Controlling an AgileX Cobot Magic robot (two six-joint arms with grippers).
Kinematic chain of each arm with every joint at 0, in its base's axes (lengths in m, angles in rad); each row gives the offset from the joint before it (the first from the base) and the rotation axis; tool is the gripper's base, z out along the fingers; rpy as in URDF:
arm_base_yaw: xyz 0 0 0.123 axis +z
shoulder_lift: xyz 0 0 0 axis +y
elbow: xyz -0.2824 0 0.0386 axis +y
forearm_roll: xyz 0.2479 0 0.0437 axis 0.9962 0 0.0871
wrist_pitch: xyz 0 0 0 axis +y
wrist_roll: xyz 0.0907 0 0.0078 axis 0.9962 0 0.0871
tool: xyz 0 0 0 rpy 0 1.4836 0
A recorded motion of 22 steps. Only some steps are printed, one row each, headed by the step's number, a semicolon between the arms.
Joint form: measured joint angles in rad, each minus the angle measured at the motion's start. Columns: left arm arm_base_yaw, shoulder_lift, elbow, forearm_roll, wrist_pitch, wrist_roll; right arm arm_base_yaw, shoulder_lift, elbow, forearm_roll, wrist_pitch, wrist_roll.
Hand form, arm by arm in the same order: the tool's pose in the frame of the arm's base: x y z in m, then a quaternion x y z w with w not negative. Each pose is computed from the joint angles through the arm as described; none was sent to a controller.
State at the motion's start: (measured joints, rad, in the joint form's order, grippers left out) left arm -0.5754 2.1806 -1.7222 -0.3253 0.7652 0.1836; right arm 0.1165 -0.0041 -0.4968 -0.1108 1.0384 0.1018
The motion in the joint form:
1: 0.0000 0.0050 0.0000 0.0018 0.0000 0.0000; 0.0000 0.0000 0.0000 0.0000 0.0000 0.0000
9: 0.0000 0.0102 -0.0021 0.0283 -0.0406 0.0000; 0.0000 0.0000 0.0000 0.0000 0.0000 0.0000
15: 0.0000 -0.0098 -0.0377 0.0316 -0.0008 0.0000; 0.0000 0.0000 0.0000 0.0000 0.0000 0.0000
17: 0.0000 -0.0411 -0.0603 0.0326 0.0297 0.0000; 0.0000 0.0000 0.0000 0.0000 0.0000 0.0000
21: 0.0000 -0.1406 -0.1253 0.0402 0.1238 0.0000; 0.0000 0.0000 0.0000 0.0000 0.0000 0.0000
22: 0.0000 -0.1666 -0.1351 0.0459 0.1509 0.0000; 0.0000 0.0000 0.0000 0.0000 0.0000 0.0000
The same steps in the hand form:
1: 0.3873 -0.2752 0.1799 0.27389 0.92892 -0.17211 0.18022; -0.0034 -0.0091 0.2785 -0.00467 0.84581 0.00278 0.53345
9: 0.3917 -0.2752 0.1791 0.27740 0.92523 -0.16326 0.20085; -0.0034 -0.0091 0.2785 -0.00467 0.84581 0.00278 0.53345
15: 0.3920 -0.2760 0.1972 0.28307 0.92125 -0.16724 0.20786; -0.0034 -0.0091 0.2785 -0.00467 0.84581 0.00278 0.53345
17: 0.3899 -0.2753 0.2175 0.28719 0.91663 -0.17214 0.21835; -0.0034 -0.0091 0.2785 -0.00467 0.84581 0.00278 0.53345
21: 0.3781 -0.2690 0.2793 0.30097 0.90168 -0.18347 0.25047; -0.0034 -0.0091 0.2785 -0.00467 0.84581 0.00278 0.53345
22: 0.3734 -0.2660 0.2929 0.30544 0.89898 -0.18332 0.25482; -0.0034 -0.0091 0.2785 -0.00467 0.84581 0.00278 0.53345

